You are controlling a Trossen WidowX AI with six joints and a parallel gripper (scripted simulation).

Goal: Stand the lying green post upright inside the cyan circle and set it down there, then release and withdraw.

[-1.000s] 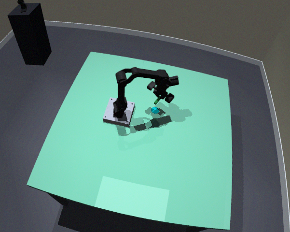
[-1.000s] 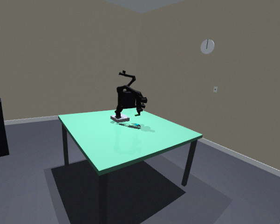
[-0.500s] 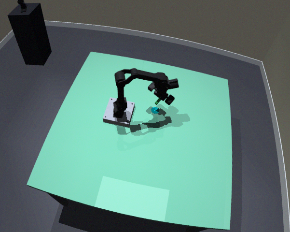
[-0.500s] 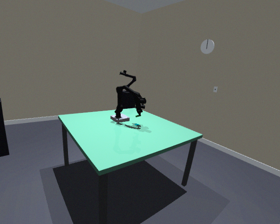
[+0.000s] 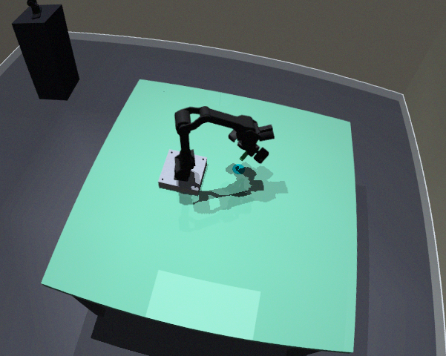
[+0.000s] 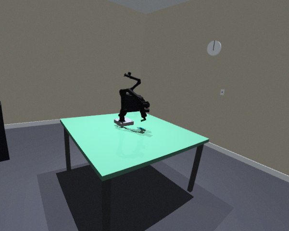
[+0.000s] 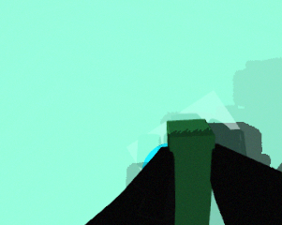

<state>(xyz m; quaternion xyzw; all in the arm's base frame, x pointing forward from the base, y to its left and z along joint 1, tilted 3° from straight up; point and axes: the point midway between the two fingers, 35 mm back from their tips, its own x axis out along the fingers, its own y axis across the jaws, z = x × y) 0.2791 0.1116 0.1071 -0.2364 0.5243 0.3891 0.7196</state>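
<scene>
Right now the cyan circle is 12 cm below my gripper tip, 3 cm behind it and 2 cm to the right of it. Round my gripper tip: green post (1 cm to the right, 1 cm below, 1 cm behind).
</scene>
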